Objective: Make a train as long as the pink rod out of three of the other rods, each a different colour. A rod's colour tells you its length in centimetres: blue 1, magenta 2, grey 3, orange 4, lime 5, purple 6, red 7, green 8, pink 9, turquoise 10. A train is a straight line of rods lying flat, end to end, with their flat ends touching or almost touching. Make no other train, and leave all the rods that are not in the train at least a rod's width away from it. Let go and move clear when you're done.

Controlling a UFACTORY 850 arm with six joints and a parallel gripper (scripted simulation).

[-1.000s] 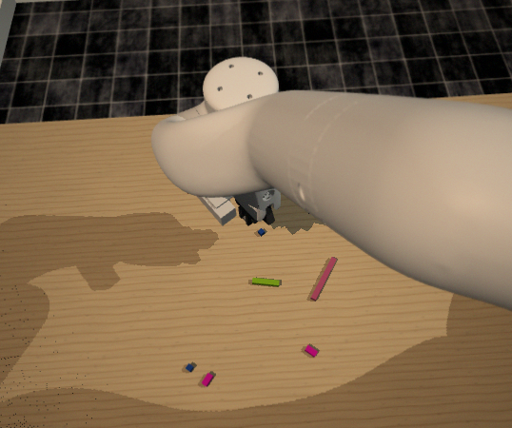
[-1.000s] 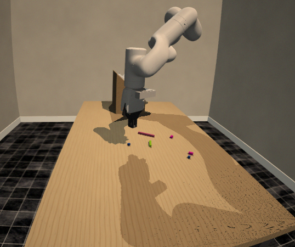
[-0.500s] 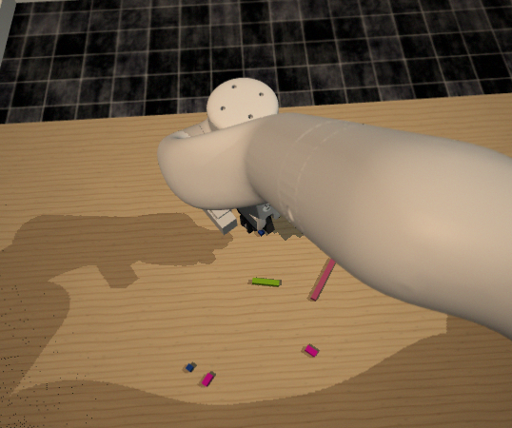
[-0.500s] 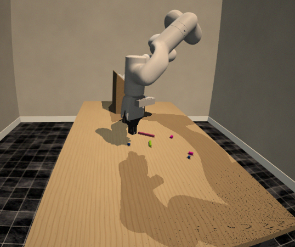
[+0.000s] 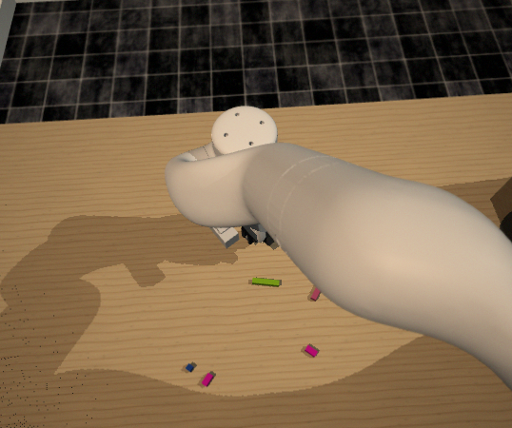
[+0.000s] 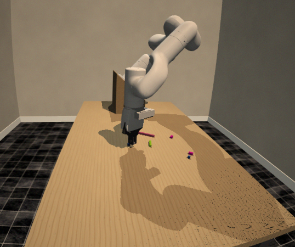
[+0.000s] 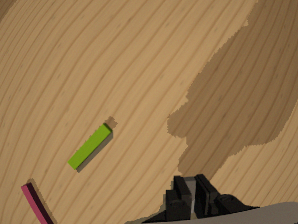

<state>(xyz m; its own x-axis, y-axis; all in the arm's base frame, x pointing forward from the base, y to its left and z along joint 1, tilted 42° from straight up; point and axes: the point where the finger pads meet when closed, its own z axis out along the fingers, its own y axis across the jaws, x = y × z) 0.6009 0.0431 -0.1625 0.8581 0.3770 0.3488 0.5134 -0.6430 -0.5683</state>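
The lime rod is 90 mm to the left of my hand, 30 mm below it and 10 mm behind it. From my hand the other things lie so: pink rod (120 mm behind, 100 mm to the left, 30 mm below); then grey rod (20 mm below).
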